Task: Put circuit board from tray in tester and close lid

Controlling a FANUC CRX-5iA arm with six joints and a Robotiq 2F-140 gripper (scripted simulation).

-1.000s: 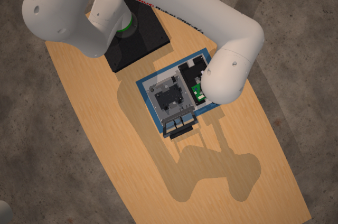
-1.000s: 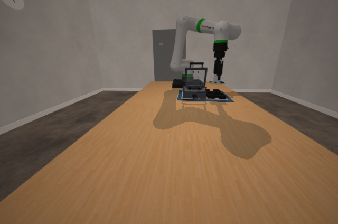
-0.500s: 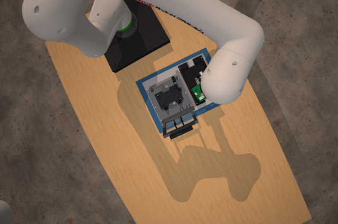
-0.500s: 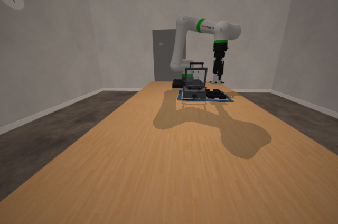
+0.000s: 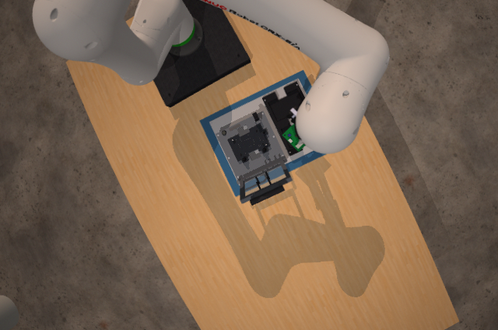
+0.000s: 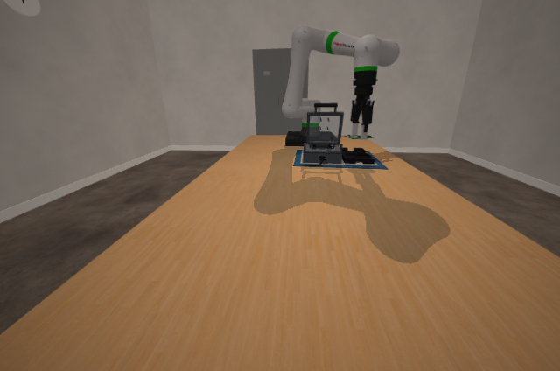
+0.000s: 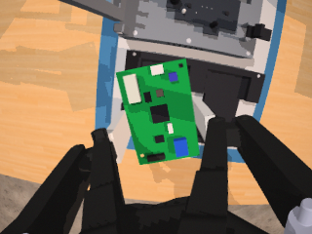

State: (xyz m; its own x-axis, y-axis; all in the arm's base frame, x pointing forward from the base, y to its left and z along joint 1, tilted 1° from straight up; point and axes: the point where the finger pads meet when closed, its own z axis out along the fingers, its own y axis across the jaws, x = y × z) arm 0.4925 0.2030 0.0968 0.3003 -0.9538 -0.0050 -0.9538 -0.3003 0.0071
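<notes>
My hand is 20 mm above the green circuit board. Also, from my hand: clear lid 170 mm to the right, 80 mm ahead, 40 mm above; black latch hook 110 mm to the right, 110 mm behind, 50 mm below; tester 130 mm to the right, 30 mm below, 10 mm behind.
</notes>
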